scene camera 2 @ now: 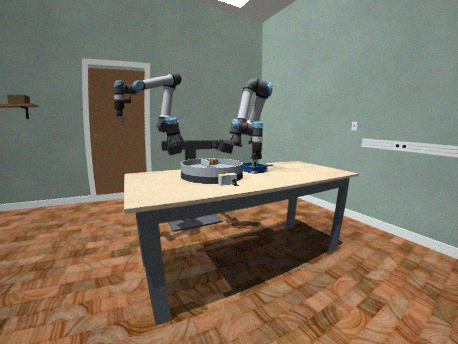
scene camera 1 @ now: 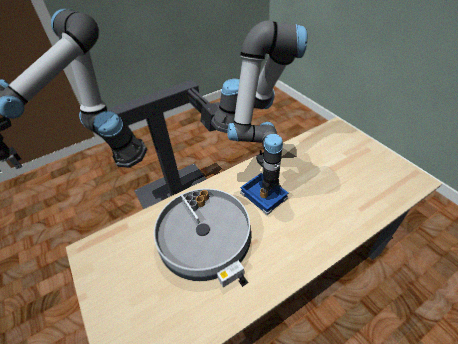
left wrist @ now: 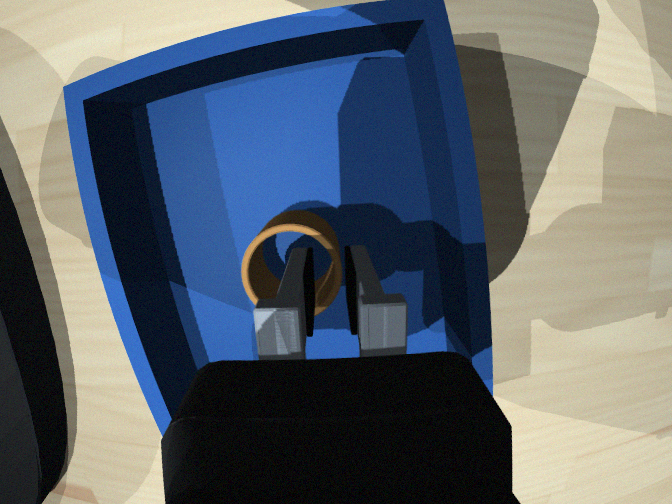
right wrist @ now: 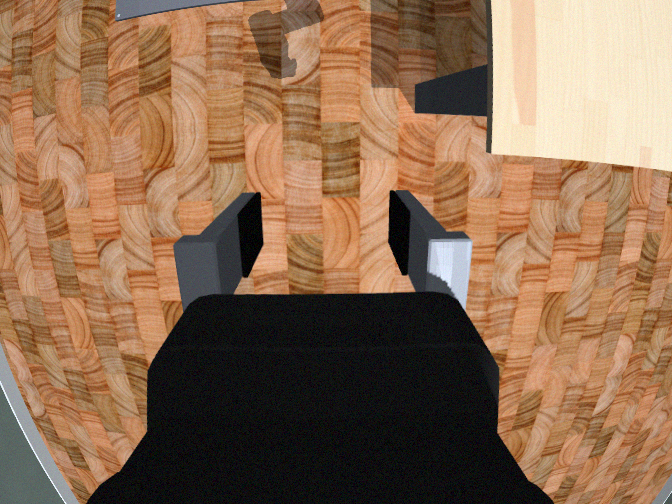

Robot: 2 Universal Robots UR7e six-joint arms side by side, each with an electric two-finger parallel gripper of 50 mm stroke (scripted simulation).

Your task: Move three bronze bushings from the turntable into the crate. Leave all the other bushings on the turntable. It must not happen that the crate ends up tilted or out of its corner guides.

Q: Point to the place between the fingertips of my left gripper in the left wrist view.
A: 329, 273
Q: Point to a blue crate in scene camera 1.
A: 251, 189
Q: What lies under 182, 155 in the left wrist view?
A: A blue crate.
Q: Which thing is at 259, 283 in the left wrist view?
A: A bronze bushing.
